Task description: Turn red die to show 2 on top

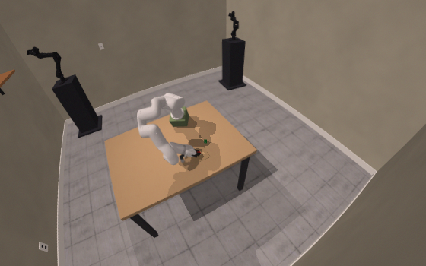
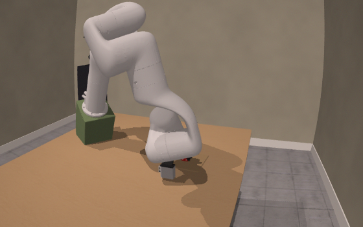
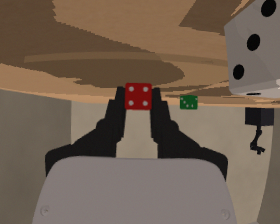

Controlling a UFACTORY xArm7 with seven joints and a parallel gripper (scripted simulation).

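My gripper is now 2 cm above the red die and 1 cm to the right of it. From my hand the other things lie so: tan mat (3 cm below, 1 cm to the left); then green die (12 cm to the left, 10 cm behind, 2 cm below); then white die (10 cm to the right, 3 cm behind, 2 cm below).
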